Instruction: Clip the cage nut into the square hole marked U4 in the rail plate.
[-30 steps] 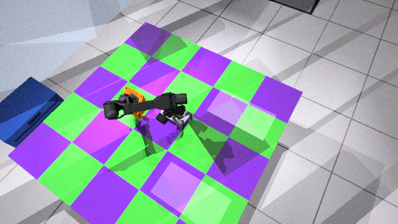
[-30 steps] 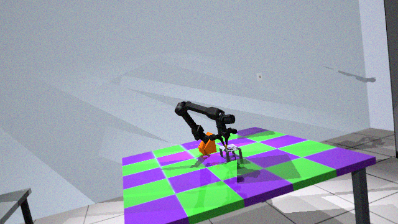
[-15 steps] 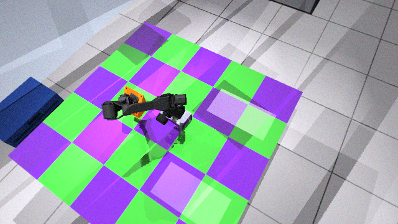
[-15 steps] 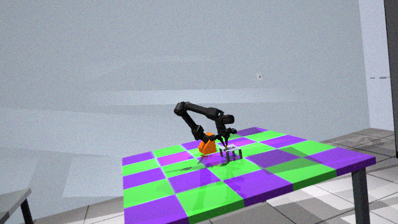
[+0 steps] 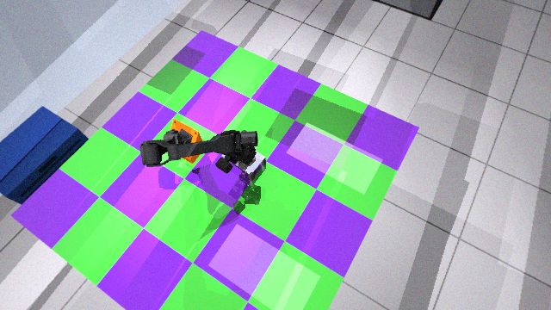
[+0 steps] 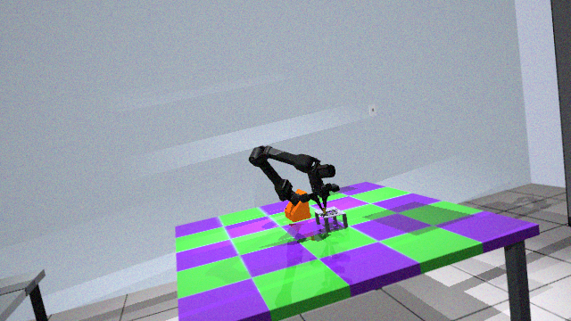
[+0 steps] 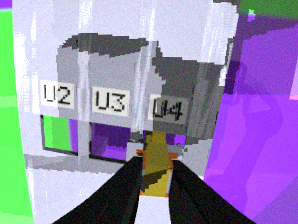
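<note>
The cage nut is 1 cm below my gripper tip.
</note>
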